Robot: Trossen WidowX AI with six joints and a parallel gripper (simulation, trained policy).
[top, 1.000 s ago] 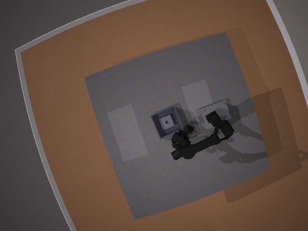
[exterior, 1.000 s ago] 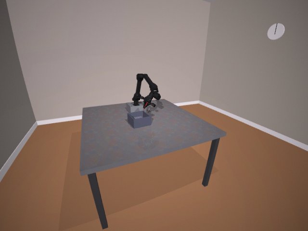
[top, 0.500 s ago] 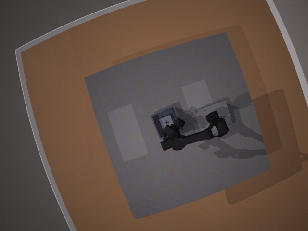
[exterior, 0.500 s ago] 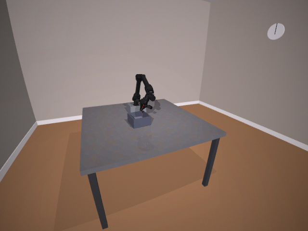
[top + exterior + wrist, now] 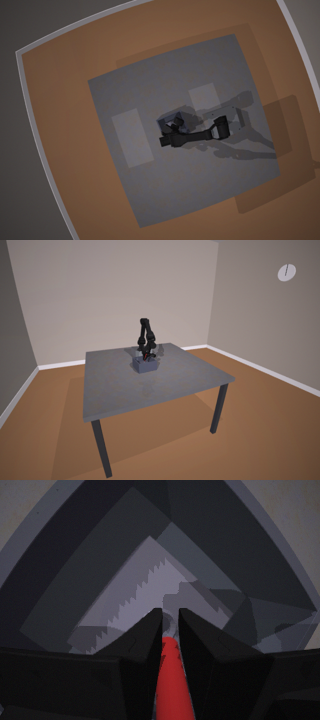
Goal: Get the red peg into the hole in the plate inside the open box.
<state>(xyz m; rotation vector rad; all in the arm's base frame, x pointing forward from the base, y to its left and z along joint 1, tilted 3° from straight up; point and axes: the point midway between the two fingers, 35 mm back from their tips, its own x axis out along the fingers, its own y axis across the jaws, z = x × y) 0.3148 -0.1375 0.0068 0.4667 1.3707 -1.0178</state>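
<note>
The light plate is 10 mm behind my gripper tip, 10 mm to the left of it and 40 mm below it. From my gripper tip the other things lie so: grey box 10 mm behind, 10 mm to the left, 60 mm below; then red peg 10 mm behind, 30 mm to the left, 20 mm above.
</note>
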